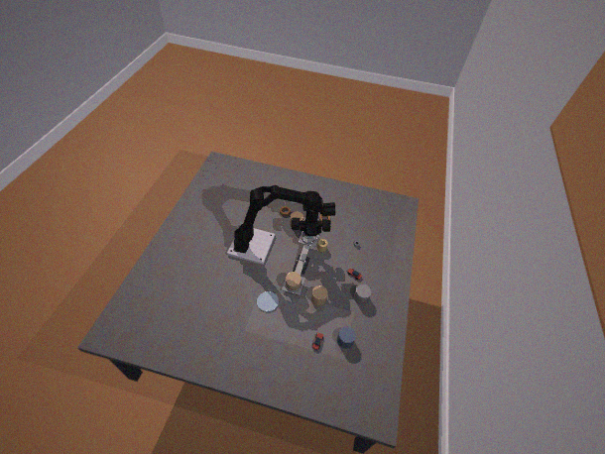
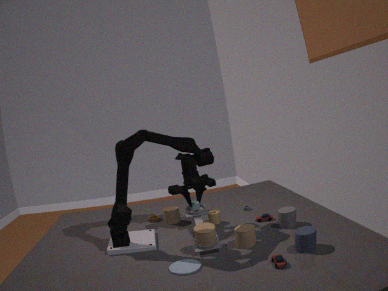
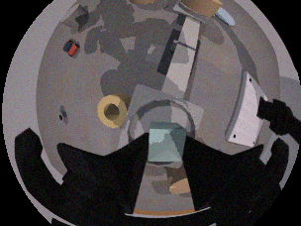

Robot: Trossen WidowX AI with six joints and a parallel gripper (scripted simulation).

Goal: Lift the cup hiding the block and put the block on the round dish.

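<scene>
Right now my gripper tip is 35 cm to the left of the round light-blue dish, 13 cm past it and 9 cm above it. Round my gripper tip: pale green block: right at my gripper tip; then balance beam: 12 cm to the right, 5 cm below, 1 cm behind; then small tan cylinder: 7 cm below, 7 cm ahead.
</scene>
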